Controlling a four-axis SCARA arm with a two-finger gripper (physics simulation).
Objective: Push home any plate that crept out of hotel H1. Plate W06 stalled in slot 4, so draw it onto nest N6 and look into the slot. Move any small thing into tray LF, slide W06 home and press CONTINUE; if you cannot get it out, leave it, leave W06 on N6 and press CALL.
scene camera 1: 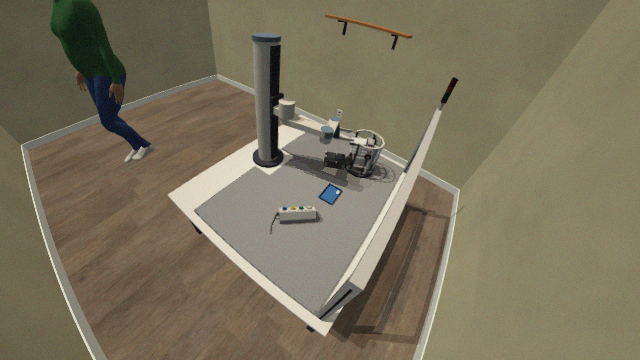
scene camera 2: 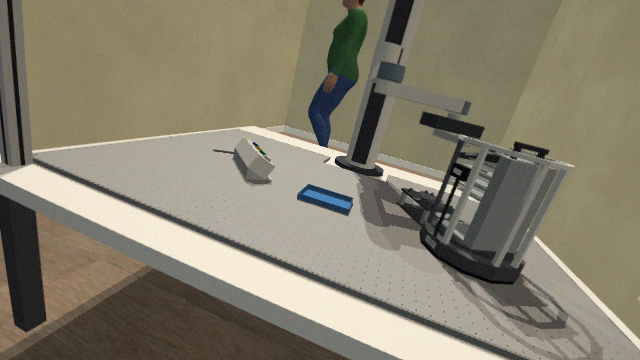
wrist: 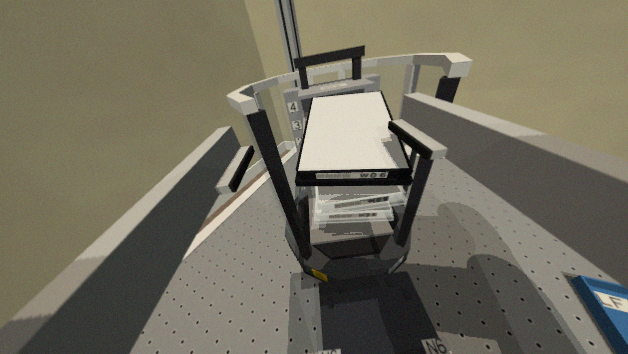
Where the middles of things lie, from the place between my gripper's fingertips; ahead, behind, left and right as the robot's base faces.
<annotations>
Now: the plate labelled W06 [wrist: 346, 142] 5 cm ahead of my hand and 2 cm below it. Round my hand: blue tray marked LF [scene camera 2: 341, 203] 8 cm ahead, 38 cm to the right, 26 cm below; then round plate rack [scene camera 2: 492, 202] 11 cm ahead, 3 cm to the left, 12 cm below.
</annotations>
